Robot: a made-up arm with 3 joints. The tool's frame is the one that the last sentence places. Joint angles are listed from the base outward.
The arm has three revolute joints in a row. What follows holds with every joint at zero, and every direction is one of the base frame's. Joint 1 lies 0.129 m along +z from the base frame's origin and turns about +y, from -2.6 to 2.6 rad. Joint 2 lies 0.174 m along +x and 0.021 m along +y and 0.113 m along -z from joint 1 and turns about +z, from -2.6 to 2.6 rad. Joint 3 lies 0.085 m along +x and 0.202 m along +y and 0.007 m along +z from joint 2 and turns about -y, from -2.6 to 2.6 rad. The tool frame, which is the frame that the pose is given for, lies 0.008 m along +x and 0.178 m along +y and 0.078 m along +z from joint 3; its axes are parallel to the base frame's.
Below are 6 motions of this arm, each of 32 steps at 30 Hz.
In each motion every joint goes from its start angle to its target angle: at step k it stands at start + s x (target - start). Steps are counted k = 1, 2, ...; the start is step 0. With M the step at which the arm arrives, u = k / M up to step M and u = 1 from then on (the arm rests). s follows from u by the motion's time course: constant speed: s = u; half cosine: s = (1 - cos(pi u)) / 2; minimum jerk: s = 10 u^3 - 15 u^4 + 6 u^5.
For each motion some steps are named. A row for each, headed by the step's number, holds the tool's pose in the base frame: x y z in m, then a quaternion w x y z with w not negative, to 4 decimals.
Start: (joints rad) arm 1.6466 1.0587 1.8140
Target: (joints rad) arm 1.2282 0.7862 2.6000
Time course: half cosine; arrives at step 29
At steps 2, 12, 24, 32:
2: -0.1066 0.2148 0.2899 0.8604 0.4970 -0.0783 -0.0811
12: -0.1482 0.2505 0.2471 0.8465 0.4495 -0.2658 -0.1037
24: -0.1814 0.3091 0.1505 0.7363 0.3709 -0.5515 -0.1271
32: -0.1818 0.3163 0.1365 0.7148 0.3607 -0.5851 -0.1289

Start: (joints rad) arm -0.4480 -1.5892 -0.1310
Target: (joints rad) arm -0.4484 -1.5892 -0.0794
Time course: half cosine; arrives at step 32
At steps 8, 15, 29, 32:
8: 0.5104 -0.0885 0.3415 0.6914 0.2011 -0.1132 -0.6846
15: 0.5102 -0.0873 0.3418 0.6904 0.1958 -0.1187 -0.6862
29: 0.5101 -0.0852 0.3423 0.6888 0.1865 -0.1281 -0.6888
32: 0.5101 -0.0851 0.3423 0.6887 0.1861 -0.1285 -0.6889

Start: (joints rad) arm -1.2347 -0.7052 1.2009
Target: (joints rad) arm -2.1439 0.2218 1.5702
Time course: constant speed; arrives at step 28
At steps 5, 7, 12, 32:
5: 0.1396 0.3403 0.4907 0.2280 0.0173 -0.9365 -0.2660
7: 0.1154 0.3536 0.4766 0.1866 0.0198 -0.9540 -0.2337
12: 0.0657 0.3800 0.4320 0.0780 0.0203 -0.9851 -0.1520
32: 0.0296 0.3932 0.2638 0.2806 0.0313 0.9534 -0.1062

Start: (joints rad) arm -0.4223 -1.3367 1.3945
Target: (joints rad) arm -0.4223 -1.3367 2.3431
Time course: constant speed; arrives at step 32
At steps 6, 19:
6: 0.5376 0.1023 0.2630 0.4258 -0.3370 -0.6593 -0.5200
19: 0.5504 0.0997 0.2360 0.2917 -0.4304 -0.7286 -0.4459

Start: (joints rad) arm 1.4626 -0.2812 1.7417
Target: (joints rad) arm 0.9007 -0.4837 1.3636
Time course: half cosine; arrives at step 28
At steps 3, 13, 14, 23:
3: -0.0741 0.3836 -0.1704 0.9798 -0.1429 -0.1402 0.0026
13: 0.0194 0.3726 -0.2036 0.9669 -0.1816 -0.1763 -0.0325
14: 0.0330 0.3709 -0.2060 0.9649 -0.1861 -0.1811 -0.0384
23: 0.1395 0.3558 -0.2072 0.9483 -0.2134 -0.2165 -0.0909

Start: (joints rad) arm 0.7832 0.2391 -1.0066
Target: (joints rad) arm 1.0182 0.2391 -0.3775
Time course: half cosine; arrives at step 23
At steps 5, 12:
5: 0.1123 0.4263 -0.0848 0.6381 -0.0075 0.7607 0.1190
12: 0.0958 0.4233 -0.0750 0.6991 0.0142 0.7050 0.1184

